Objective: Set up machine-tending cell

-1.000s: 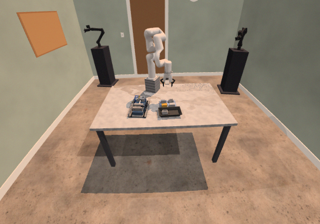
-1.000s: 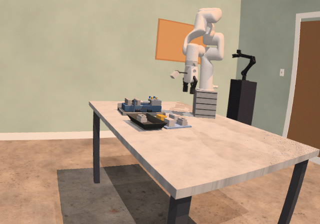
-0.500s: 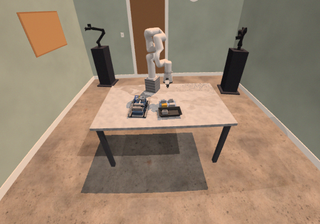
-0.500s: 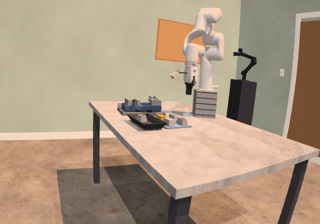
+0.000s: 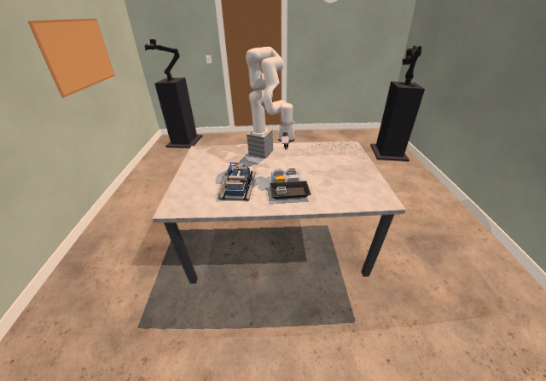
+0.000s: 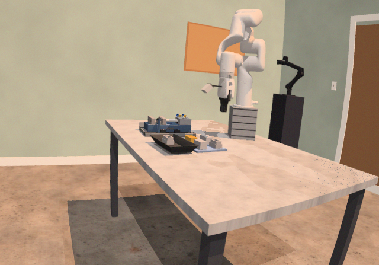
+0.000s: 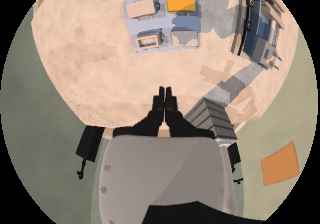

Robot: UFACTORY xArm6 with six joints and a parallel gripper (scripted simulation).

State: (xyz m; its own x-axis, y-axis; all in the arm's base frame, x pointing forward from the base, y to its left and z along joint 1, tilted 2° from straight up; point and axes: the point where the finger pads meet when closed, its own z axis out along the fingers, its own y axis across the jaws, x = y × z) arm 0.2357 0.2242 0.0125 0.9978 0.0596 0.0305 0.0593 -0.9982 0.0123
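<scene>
The brass blank lies 15 cm ahead of my hand, 2 cm to the right of it and 17 cm below it. Also, from my hand: blue vise (21 cm ahead, 29 cm to the right, 16 cm below).
</scene>
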